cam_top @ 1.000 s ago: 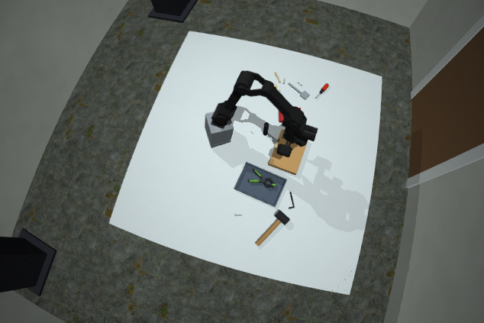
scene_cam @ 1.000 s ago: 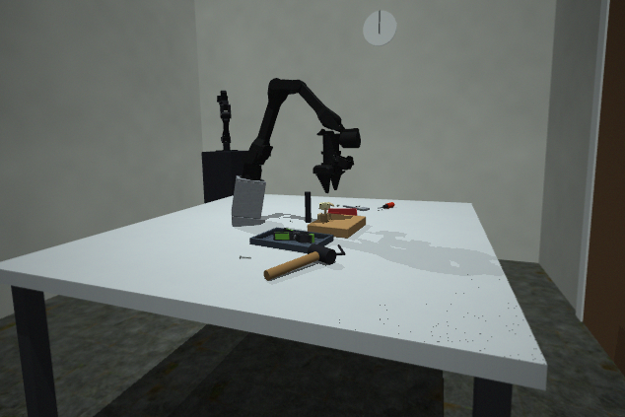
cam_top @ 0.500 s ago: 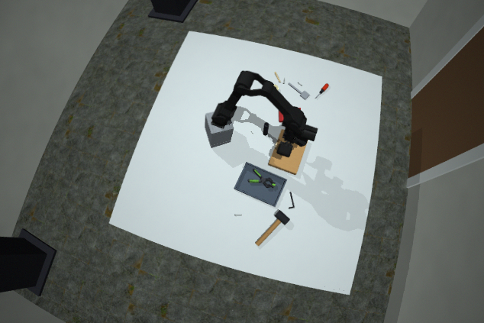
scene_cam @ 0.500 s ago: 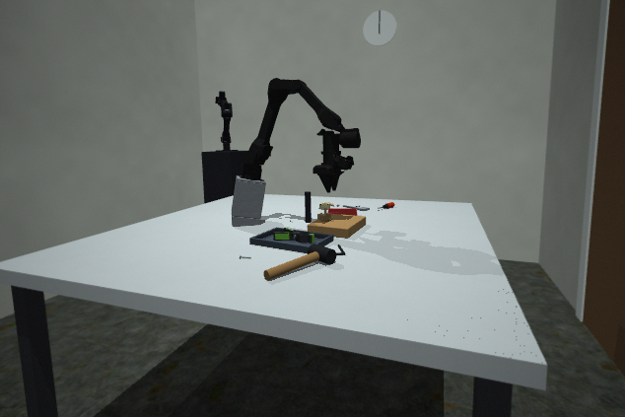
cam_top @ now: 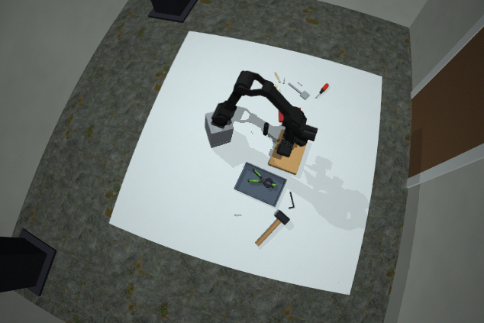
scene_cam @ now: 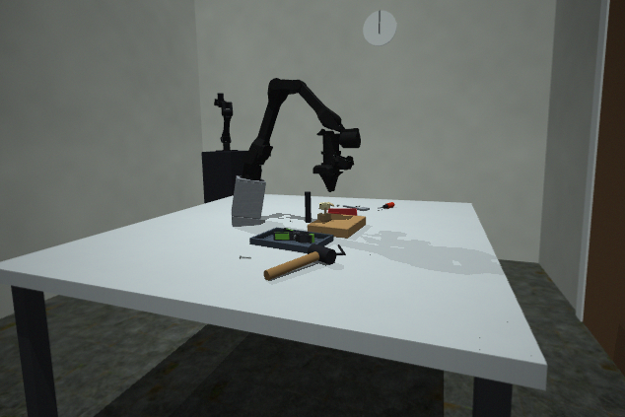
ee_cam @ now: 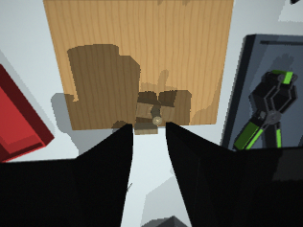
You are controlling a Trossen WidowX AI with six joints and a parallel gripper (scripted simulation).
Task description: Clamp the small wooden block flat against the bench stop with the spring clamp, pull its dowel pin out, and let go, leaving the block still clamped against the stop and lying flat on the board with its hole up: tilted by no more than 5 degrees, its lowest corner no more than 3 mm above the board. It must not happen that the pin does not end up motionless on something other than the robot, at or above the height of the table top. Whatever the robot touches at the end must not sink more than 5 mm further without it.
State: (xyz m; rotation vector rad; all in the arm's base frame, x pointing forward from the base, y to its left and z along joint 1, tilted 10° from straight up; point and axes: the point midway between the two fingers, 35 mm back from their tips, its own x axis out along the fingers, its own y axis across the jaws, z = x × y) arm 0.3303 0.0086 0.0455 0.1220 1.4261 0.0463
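My hand is 20 mm past the dowel pin, 10 mm to the left of it and 120 mm above it. From my hand the other things lie so: wooden board 20 mm ahead, 160 mm below; then small wooden block 20 mm behind, 10 mm to the right, 130 mm below; then red tray 30 mm behind, 200 mm to the left, 160 mm below.
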